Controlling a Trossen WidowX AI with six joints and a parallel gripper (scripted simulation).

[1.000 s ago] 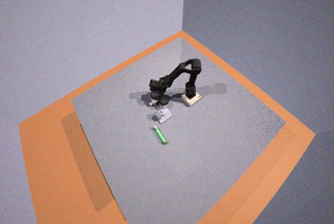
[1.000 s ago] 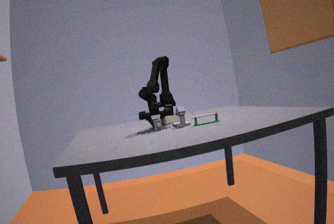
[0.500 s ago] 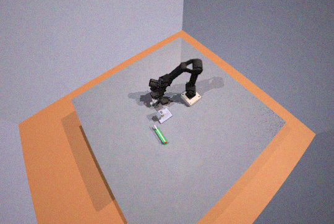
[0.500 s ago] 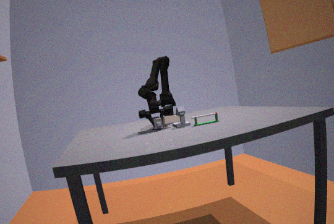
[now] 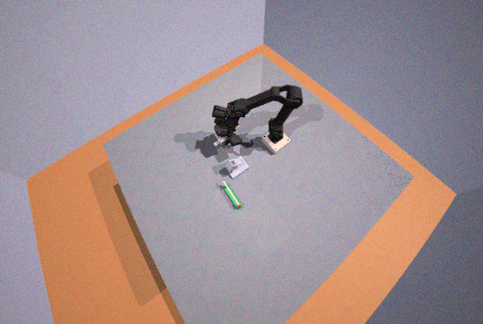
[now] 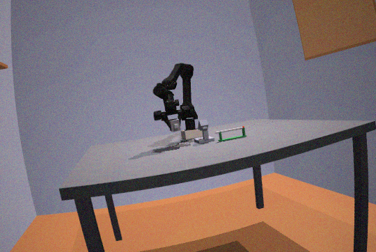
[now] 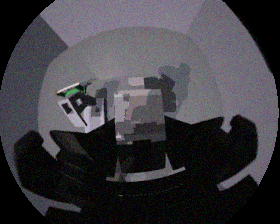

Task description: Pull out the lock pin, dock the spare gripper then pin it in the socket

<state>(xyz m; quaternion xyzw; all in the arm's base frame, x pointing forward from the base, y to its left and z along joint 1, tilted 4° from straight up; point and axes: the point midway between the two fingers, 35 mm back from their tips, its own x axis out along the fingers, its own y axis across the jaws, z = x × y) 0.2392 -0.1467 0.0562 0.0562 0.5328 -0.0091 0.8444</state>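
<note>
The grey socket mount is 14 cm to the left of my gripper tip, 4 cm below it and 3 cm ahead of it. Round my gripper tip: green bar-shaped rack: 25 cm to the left, 13 cm ahead, 7 cm below; then spare gripper: 1 cm above.
</note>
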